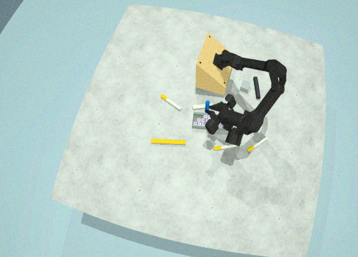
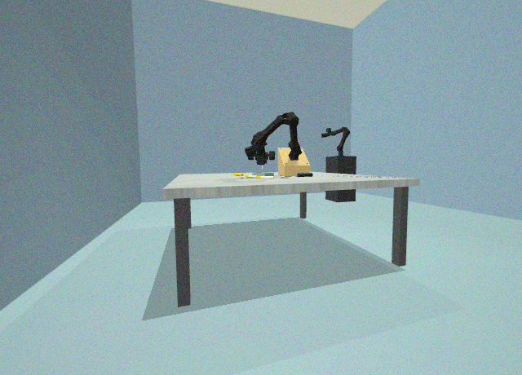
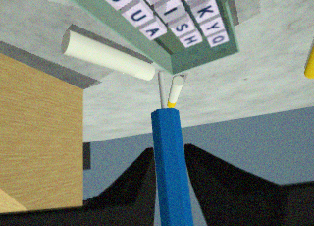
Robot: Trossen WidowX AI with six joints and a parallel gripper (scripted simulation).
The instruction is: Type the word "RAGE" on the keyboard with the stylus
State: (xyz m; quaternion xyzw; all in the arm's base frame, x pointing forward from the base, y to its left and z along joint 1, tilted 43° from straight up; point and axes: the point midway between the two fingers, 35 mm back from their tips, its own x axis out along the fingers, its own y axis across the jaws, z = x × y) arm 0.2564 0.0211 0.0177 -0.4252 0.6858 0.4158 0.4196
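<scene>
My gripper tip is 100 mm above the white cylinder, 60 mm past it and 30 mm to the left of it. From my gripper tip the other things lie so: blue stylus 10 mm below; then white stylus tip 50 mm below; then yellow stick 160 mm ahead, 140 mm to the right, 100 mm below.
</scene>
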